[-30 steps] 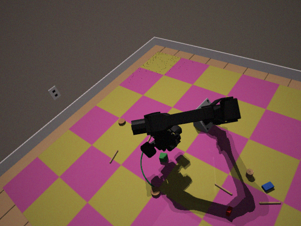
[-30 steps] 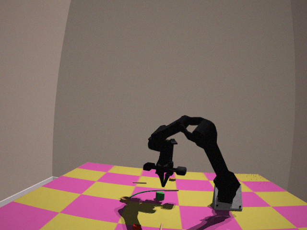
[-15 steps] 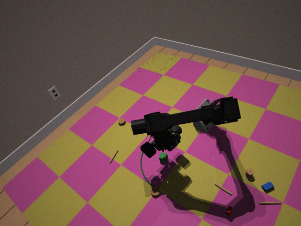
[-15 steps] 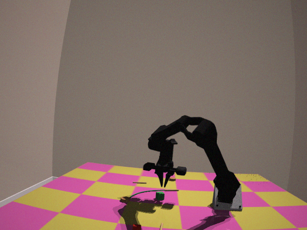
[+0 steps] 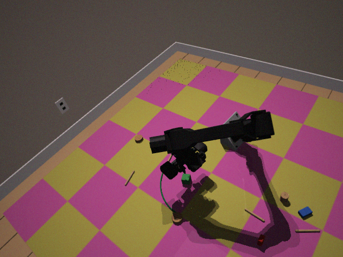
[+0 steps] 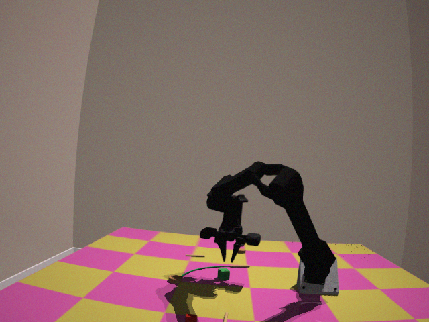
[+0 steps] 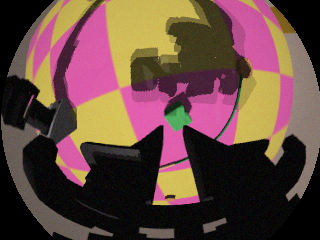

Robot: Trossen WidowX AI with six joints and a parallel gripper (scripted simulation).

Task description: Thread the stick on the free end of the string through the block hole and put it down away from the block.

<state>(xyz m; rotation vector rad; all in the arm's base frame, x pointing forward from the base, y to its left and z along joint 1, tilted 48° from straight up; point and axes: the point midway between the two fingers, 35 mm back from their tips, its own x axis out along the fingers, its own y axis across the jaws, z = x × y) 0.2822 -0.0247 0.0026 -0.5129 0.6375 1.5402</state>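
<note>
The green block lies 40 mm below my gripper tip and 10 mm ahead of it. Round my gripper tip: round wooden button: 150 mm ahead, 90 mm to the left, 50 mm below; then thin wooden stick: 130 mm to the right, 60 mm below, 10 mm behind; then red block: 350 mm to the left, 40 mm below, 10 mm ahead.
</note>
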